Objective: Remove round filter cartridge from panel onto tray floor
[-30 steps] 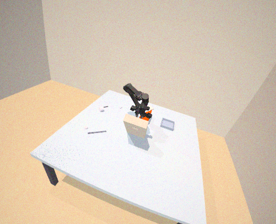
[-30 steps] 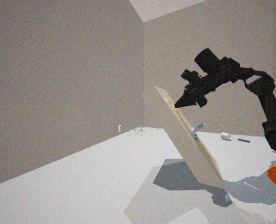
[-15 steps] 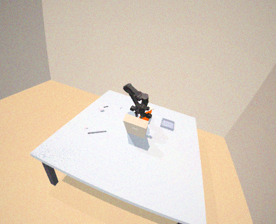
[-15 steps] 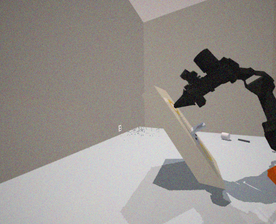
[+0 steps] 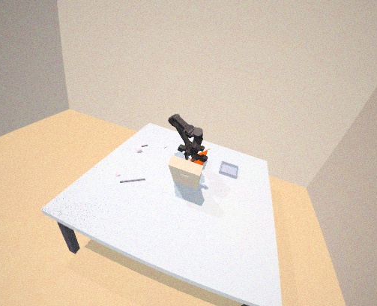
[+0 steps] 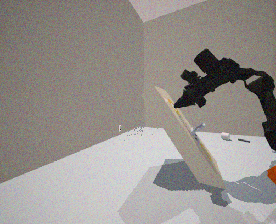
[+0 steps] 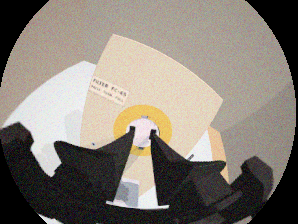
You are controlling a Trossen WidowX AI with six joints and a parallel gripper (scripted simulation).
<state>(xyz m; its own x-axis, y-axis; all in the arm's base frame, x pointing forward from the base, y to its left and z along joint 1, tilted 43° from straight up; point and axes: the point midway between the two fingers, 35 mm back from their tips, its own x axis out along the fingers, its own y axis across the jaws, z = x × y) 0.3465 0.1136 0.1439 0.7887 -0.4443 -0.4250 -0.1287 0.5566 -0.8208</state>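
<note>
Now: the round filter cartridge 10 mm ahead of my gripper tip and 10 mm below it. From my gripper tip the other things lie so: beige service panel: 30 mm behind, 90 mm below; grey tray: 420 mm behind, 300 mm to the left, 230 mm below.
</note>
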